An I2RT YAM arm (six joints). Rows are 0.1 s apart.
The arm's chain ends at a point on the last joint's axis. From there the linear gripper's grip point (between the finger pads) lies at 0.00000 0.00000 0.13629 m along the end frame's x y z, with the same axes.
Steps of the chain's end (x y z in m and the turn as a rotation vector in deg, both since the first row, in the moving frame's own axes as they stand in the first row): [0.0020, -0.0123, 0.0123, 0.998, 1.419, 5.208]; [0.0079, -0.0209, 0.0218, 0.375, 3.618, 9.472]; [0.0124, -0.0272, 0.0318, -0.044, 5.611, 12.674]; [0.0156, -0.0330, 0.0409, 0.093, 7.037, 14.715]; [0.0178, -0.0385, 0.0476, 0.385, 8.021, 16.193]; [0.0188, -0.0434, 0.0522, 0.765, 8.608, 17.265]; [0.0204, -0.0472, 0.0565, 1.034, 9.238, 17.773]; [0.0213, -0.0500, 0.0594, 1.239, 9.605, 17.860]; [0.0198, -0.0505, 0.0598, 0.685, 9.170, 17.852]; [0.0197, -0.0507, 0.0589, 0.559, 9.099, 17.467]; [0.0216, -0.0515, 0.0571, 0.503, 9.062, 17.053]
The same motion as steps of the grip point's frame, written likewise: [0.0055, -0.0145, 0.0122, 0.998, 1.419, 5.208]; [0.0165, -0.0211, 0.0215, 0.375, 3.618, 9.472]; [0.0256, -0.0256, 0.0311, -0.044, 5.611, 12.674]; [0.0321, -0.0311, 0.0399, 0.093, 7.037, 14.715]; [0.0367, -0.0367, 0.0463, 0.385, 8.021, 16.193]; [0.0392, -0.0421, 0.0507, 0.765, 8.608, 17.265]; [0.0423, -0.0462, 0.0547, 1.034, 9.238, 17.773]; [0.0441, -0.0494, 0.0575, 1.239, 9.605, 17.860]; [0.0414, -0.0487, 0.0581, 0.685, 9.170, 17.852]; [0.0411, -0.0487, 0.0572, 0.559, 9.099, 17.467]; [0.0429, -0.0495, 0.0554, 0.503, 9.062, 17.053]
